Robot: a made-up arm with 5 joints. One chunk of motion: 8 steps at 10 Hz.
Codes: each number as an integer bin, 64 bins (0 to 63) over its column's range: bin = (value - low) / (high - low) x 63, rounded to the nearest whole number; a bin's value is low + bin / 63 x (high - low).
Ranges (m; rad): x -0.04..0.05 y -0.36..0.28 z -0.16..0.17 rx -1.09..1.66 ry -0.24..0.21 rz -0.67..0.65
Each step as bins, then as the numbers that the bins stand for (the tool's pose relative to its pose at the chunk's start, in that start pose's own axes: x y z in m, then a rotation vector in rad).
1 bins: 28 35 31 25 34 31
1 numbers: 0.0000 -0.0044 0.0024 0.0013 0.0029 -0.0205
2 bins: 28 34 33 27 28 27
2 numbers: 0.0000 -0.0146 0.0129 0.0886 -0.0400 -0.1043
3 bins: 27 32 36 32 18 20
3 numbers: -0.0014 -0.0349 0.0286 0.3068 -0.1114 -0.2510
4 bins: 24 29 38 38 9 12
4 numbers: -0.0057 -0.0654 0.0390 0.5687 -0.1757 -0.4186
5 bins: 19 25 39 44 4 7
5 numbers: -0.0129 -0.1060 0.0443 0.8306 -0.2114 -0.5233
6 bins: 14 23 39 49 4 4
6 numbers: -0.0200 -0.1263 0.0443 1.0489 -0.2114 -0.5862
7 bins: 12 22 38 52 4 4
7 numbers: -0.0229 -0.1365 0.0390 1.1798 -0.2114 -0.5862
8 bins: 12 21 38 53 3 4
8 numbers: -0.0229 -0.1467 0.0390 1.2235 -0.2186 -0.5862
